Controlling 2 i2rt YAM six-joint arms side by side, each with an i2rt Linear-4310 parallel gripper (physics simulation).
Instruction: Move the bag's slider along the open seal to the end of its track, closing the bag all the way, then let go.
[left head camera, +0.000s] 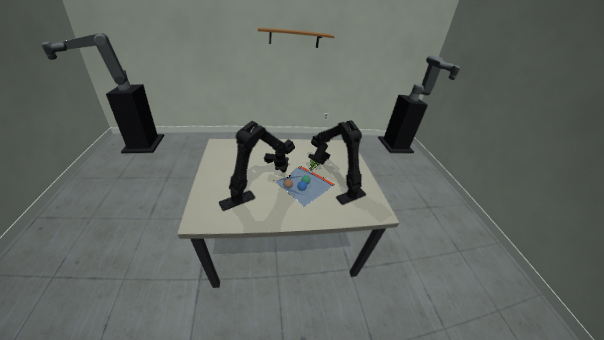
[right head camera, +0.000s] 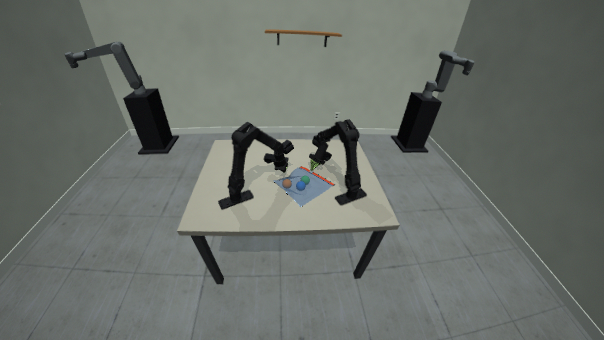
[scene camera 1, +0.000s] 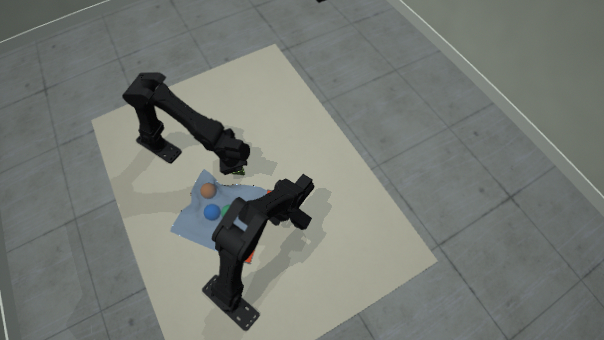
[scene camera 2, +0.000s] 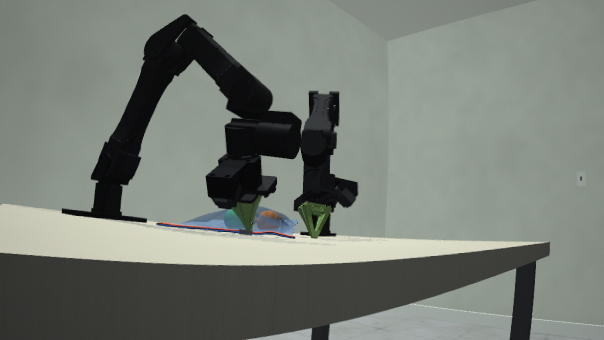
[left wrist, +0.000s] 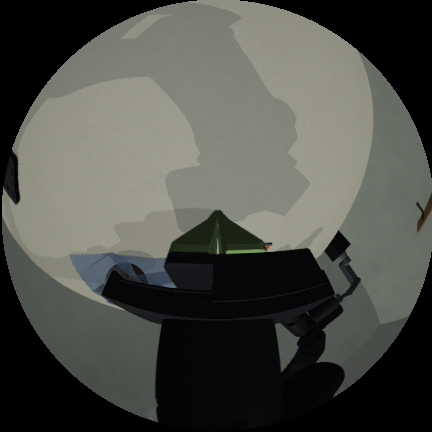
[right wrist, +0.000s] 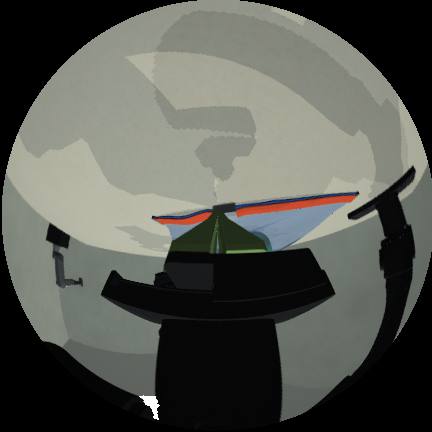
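Observation:
The blue bag (left head camera: 304, 199) (scene camera 1: 192, 233) (left wrist: 89, 272) lies on the table with an orange, a blue and a green ball in it. Its red and blue seal (left head camera: 326, 180) (scene camera 2: 187, 227) (right wrist: 305, 202) runs along one edge. The small grey slider (scene camera 2: 245, 232) (right wrist: 225, 207) sits partway along the seal, with seal on both sides of it. My right gripper (right head camera: 312, 170) (right wrist: 217, 214) is shut, its tips right at the slider; no grip on it can be made out. My left gripper (scene camera 1: 243, 173) (scene camera 2: 314, 236) (left wrist: 217, 214) is shut and empty, low over the table beside the bag.
The table (left head camera: 250, 220) carries both arm bases, and the bag lies between them. Two grey arms on black pedestals (left head camera: 132, 117) (left head camera: 402, 122) stand on the floor behind. A wooden rail (left head camera: 295, 32) is on the back wall.

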